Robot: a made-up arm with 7 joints. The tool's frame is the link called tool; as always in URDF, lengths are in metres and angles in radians. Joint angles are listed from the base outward.
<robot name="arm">
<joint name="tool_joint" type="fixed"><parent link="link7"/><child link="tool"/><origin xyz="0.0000 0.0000 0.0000" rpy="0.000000 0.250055 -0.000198"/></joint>
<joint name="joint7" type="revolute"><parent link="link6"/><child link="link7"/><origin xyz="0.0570 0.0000 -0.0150" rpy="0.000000 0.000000 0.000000"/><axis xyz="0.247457 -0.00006 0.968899"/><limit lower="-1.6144" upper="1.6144"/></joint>
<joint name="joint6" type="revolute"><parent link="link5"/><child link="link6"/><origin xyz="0.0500 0.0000 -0.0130" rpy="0.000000 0.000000 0.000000"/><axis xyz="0.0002 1 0.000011"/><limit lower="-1.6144" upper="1.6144"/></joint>
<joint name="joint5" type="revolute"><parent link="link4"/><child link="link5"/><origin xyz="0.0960 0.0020 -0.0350" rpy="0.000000 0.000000 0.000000"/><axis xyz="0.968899 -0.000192 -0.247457"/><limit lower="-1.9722" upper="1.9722"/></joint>
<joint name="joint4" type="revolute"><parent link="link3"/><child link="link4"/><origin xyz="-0.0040 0.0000 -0.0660" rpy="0.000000 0.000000 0.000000"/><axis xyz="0.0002 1 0.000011"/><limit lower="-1.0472" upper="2.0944"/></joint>
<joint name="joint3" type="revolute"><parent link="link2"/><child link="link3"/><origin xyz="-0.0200 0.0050 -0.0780" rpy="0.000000 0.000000 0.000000"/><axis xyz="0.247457 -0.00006 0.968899"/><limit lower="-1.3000" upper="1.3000"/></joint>
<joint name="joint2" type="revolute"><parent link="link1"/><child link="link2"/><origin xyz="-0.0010 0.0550 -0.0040" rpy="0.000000 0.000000 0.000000"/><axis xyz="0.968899 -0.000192 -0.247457"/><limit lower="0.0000" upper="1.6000"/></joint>
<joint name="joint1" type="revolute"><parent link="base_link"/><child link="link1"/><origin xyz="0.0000 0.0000 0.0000" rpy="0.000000 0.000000 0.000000"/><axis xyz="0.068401 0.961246 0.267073"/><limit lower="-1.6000" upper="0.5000"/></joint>
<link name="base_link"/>
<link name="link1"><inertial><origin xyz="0.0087 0.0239 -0.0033"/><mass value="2.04"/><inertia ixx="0.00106" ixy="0" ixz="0" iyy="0.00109" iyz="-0.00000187" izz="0.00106"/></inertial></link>
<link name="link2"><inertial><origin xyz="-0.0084 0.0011 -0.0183"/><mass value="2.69"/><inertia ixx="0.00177" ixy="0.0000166" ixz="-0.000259" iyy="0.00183" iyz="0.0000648" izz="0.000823"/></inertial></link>
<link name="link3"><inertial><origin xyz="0.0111 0.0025 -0.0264"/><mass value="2.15"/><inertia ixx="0.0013" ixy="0" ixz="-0.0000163" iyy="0.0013" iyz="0" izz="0.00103"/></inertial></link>
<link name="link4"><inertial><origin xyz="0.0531 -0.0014 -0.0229"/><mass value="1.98"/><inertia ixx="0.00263" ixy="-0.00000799" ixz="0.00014" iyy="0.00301" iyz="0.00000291" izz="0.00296"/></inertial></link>
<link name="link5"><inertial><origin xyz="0.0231 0.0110 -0.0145"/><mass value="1.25"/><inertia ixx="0.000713" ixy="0" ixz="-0.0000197" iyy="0.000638" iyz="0" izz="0.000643"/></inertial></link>
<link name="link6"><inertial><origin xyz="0.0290 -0.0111 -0.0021"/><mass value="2.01"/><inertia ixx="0.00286" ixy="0" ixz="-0.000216" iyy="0.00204" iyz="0" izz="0.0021"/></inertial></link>
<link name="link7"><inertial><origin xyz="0.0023 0.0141 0.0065"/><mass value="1.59"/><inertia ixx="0.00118" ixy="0" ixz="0.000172" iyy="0.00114" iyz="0" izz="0.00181"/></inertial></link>
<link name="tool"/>
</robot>
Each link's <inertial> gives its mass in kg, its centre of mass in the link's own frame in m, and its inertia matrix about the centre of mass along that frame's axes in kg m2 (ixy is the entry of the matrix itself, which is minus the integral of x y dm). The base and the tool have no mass. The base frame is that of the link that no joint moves.
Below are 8 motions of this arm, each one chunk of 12 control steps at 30 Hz.
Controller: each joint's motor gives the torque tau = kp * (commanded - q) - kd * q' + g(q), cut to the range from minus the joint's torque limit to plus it. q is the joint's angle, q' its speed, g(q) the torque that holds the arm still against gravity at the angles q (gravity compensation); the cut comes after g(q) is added. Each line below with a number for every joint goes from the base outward.
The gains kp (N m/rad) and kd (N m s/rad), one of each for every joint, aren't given. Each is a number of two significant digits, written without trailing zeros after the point. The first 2 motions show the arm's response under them.
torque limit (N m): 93 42 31 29 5.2 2.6 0.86
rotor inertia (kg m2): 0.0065 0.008 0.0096 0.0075 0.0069 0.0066 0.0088
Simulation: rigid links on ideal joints. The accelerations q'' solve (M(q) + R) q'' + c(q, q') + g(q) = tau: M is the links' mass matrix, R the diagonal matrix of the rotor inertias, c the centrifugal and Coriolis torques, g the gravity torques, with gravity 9.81 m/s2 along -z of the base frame. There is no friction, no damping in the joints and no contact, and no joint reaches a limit. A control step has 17 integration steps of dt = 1/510 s. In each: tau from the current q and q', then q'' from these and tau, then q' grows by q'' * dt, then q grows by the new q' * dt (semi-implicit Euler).
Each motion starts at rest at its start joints. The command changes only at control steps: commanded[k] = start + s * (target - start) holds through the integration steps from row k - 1 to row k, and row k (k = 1, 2, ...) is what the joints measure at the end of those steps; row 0 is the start. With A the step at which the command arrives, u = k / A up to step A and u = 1 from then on. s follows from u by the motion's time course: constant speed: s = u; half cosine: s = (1 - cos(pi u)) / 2; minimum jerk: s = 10 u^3 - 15 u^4 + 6 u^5; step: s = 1 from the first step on.
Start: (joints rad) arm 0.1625 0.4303 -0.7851 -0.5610 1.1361 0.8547 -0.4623
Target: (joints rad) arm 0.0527 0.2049 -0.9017 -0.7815 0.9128 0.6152 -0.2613
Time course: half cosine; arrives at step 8
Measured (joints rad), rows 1 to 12:
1: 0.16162 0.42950 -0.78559 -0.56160 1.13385 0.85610 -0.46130
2: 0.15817 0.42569 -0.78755 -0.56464 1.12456 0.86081 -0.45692
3: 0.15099 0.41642 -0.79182 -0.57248 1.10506 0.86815 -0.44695
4: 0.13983 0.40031 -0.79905 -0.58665 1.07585 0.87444 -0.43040
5: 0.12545 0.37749 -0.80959 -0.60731 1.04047 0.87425 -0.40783
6: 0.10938 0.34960 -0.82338 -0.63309 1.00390 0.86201 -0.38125
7: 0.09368 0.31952 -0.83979 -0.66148 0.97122 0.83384 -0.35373
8: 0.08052 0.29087 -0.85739 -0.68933 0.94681 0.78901 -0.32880
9: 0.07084 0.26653 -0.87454 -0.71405 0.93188 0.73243 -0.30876
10: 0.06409 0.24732 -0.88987 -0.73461 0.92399 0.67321 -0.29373
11: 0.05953 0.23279 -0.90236 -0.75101 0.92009 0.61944 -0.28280
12: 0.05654 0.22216 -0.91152 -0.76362 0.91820 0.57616 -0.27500
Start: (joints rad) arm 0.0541 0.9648 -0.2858 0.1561 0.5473 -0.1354 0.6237
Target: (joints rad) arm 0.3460 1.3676 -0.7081 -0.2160 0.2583 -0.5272 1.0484
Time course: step
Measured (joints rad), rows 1 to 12:
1: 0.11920 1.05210 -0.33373 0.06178 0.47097 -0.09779 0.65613
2: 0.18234 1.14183 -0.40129 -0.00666 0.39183 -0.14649 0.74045
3: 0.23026 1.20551 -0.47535 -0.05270 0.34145 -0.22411 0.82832
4: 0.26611 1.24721 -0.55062 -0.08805 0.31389 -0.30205 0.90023
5: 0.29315 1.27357 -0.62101 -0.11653 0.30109 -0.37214 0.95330
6: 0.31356 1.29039 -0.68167 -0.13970 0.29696 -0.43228 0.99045
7: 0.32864 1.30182 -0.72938 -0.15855 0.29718 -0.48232 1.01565
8: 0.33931 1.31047 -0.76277 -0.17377 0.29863 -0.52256 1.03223
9: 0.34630 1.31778 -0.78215 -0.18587 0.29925 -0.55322 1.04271
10: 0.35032 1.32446 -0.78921 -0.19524 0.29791 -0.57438 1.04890
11: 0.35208 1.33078 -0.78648 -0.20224 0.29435 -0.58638 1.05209
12: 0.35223 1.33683 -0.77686 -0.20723 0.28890 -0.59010 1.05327
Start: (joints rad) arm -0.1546 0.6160 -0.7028 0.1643 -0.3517 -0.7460 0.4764
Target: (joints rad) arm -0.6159 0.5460 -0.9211 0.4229 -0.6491 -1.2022 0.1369
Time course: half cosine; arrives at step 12
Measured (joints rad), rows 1 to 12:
1: -0.15647 0.61618 -0.70468 0.16583 -0.35290 -0.74777 0.47597
2: -0.16365 0.61645 -0.71125 0.17131 -0.35751 -0.75389 0.47357
3: -0.17868 0.61616 -0.72362 0.18182 -0.36721 -0.76548 0.46694
4: -0.20280 0.61463 -0.74161 0.19735 -0.38283 -0.78302 0.45425
5: -0.23603 0.61137 -0.76413 0.21726 -0.40440 -0.80668 0.43453
6: -0.27727 0.60621 -0.78951 0.24043 -0.43122 -0.83633 0.40779
7: -0.32451 0.59928 -0.81571 0.26552 -0.46200 -0.87135 0.37499
8: -0.37510 0.59098 -0.84051 0.29102 -0.49501 -0.91060 0.33781
9: -0.42599 0.58191 -0.86183 0.31537 -0.52825 -0.95249 0.29848
10: -0.47401 0.57278 -0.87791 0.33708 -0.55963 -0.99505 0.25952
11: -0.51605 0.56429 -0.88753 0.35482 -0.58709 -1.03612 0.22351
12: -0.54936 0.55710 -0.89017 0.36751 -0.60880 -1.07338 0.19290

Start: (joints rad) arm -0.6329 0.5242 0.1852 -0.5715 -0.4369 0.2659 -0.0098
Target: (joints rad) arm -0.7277 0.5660 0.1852 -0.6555 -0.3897 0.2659 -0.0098
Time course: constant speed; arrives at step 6
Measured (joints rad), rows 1 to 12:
1: -0.63632 0.52474 0.18489 -0.57198 -0.43568 0.27071 -0.00912
2: -0.64346 0.52663 0.18412 -0.57467 -0.43257 0.28055 -0.00832
3: -0.65339 0.52979 0.18303 -0.57996 -0.42782 0.29177 -0.00787
4: -0.66530 0.53398 0.18186 -0.58764 -0.42189 0.30139 -0.00787
5: -0.67860 0.53897 0.18086 -0.59732 -0.41521 0.30779 -0.00821
6: -0.69287 0.54457 0.18021 -0.60858 -0.40804 0.31054 -0.00874
7: -0.70427 0.55007 0.18042 -0.62051 -0.40176 0.30491 -0.00994
8: -0.71235 0.55456 0.18161 -0.63110 -0.39706 0.29160 -0.01114
9: -0.71793 0.55804 0.18342 -0.63971 -0.39376 0.27523 -0.01186
10: -0.72171 0.56069 0.18542 -0.64635 -0.39148 0.25962 -0.01208
11: -0.72422 0.56267 0.18727 -0.65121 -0.38994 0.24700 -0.01191
12: -0.72585 0.56410 0.18871 -0.65458 -0.38893 0.23832 -0.01154

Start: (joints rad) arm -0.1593 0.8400 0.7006 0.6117 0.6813 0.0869 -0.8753
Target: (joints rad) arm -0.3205 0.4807 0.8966 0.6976 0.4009 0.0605 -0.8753
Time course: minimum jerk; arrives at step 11
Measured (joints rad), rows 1 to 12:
1: -0.15962 0.83968 0.70111 0.61175 0.68118 0.08677 -0.87531
2: -0.16171 0.83745 0.70447 0.61209 0.67999 0.08593 -0.87531
3: -0.16736 0.83102 0.71351 0.61301 0.67501 0.08376 -0.87514
4: -0.17771 0.81834 0.72997 0.61481 0.66294 0.07988 -0.87457
5: -0.19285 0.79831 0.75379 0.61779 0.64151 0.07431 -0.87345
6: -0.21182 0.77101 0.78313 0.62220 0.61050 0.06739 -0.87183
7: -0.23277 0.73770 0.81474 0.62823 0.57198 0.05990 -0.86997
8: -0.25346 0.70052 0.84459 0.63595 0.52982 0.05308 -0.86821
9: -0.27175 0.66208 0.86878 0.64519 0.48889 0.04860 -0.86698
10: -0.28614 0.62498 0.88455 0.65552 0.45388 0.04808 -0.86665
11: -0.29632 0.59112 0.89147 0.66629 0.42797 0.05235 -0.86746
12: -0.30328 0.56120 0.89199 0.67681 0.41168 0.06078 -0.86942

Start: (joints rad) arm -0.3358 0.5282 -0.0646 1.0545 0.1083 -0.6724 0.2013
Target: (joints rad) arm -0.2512 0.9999 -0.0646 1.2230 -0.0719 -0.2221 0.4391
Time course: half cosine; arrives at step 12
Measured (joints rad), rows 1 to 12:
1: -0.33564 0.52885 -0.06555 1.05456 0.10795 -0.67228 0.20179
2: -0.33489 0.53175 -0.06885 1.05508 0.10684 -0.67151 0.20398
3: -0.33305 0.53875 -0.07478 1.05682 0.10475 -0.66886 0.20925
4: -0.32970 0.55153 -0.08267 1.06064 0.10120 -0.66236 0.21858
5: -0.32457 0.57129 -0.09128 1.06725 0.09544 -0.64961 0.23243
6: -0.31765 0.59861 -0.09916 1.07710 0.08666 -0.62823 0.25067
7: -0.30913 0.63329 -0.10495 1.09036 0.07423 -0.59636 0.27265
8: -0.29942 0.67445 -0.10756 1.10677 0.05795 -0.55314 0.29724
9: -0.28913 0.72054 -0.10635 1.12572 0.03812 -0.49910 0.32298
10: -0.27893 0.76950 -0.10114 1.14626 0.01566 -0.43650 0.34823
11: -0.26959 0.81888 -0.09225 1.16713 -0.00789 -0.36924 0.37131
12: -0.26180 0.86599 -0.08047 1.18692 -0.03046 -0.30260 0.39070

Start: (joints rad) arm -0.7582 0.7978 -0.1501 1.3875 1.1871 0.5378 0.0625
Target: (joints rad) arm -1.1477 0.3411 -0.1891 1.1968 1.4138 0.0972 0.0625
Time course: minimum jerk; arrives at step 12
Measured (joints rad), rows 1 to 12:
1: -0.75857 0.79764 -0.15002 1.38779 1.18716 0.53801 0.06249
2: -0.76116 0.79644 -0.14951 1.38946 1.18757 0.53957 0.06233
3: -0.76877 0.79249 -0.14828 1.39274 1.18898 0.54414 0.06171
4: -0.78407 0.78363 -0.14639 1.39635 1.19253 0.55214 0.06026
5: -0.80871 0.76779 -0.14437 1.39795 1.19976 0.56143 0.05782
6: -0.84276 0.74342 -0.14293 1.39500 1.21209 0.56698 0.05451
7: -0.88467 0.70991 -0.14285 1.38554 1.23041 0.56193 0.05066
8: -0.93153 0.66788 -0.14478 1.36862 1.25476 0.53963 0.04672
9: -0.97969 0.61932 -0.14921 1.34447 1.28413 0.49602 0.04323
10: -1.02536 0.56722 -0.15636 1.31436 1.31641 0.43138 0.04071
11: -1.06529 0.51501 -0.16600 1.28063 1.34839 0.35073 0.03967
12: -1.09754 0.46570 -0.17728 1.24665 1.37631 0.26258 0.04043

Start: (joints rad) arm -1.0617 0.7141 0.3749 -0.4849 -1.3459 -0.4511 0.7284
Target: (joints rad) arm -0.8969 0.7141 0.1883 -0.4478 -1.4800 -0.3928 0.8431
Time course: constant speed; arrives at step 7
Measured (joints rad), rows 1 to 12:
1: -1.05598 0.71644 0.37273 -0.48597 -1.34847 -0.45304 0.72962
2: -1.04500 0.71919 0.36660 -0.48656 -1.35425 -0.45738 0.73397
3: -1.03015 0.72142 0.35562 -0.48579 -1.36376 -0.46254 0.74172
4: -1.01253 0.72283 0.33970 -0.48347 -1.37689 -0.46625 0.75236
5: -0.99295 0.72344 0.31932 -0.47975 -1.39305 -0.46665 0.76515
6: -0.97203 0.72337 0.29525 -0.47493 -1.41144 -0.46280 0.77945
7: -0.95018 0.72281 0.26837 -0.46932 -1.43128 -0.45465 0.79471
8: -0.93318 0.71967 0.24148 -0.46197 -1.44962 -0.44156 0.80937
9: -0.92091 0.71585 0.21727 -0.45488 -1.46511 -0.42396 0.82127
10: -0.91227 0.71238 0.19731 -0.44926 -1.47663 -0.40413 0.83000
11: -0.90632 0.70968 0.18222 -0.44542 -1.48401 -0.38489 0.83597
12: -0.90236 0.70790 0.17196 -0.44321 -1.48784 -0.36854 0.83980

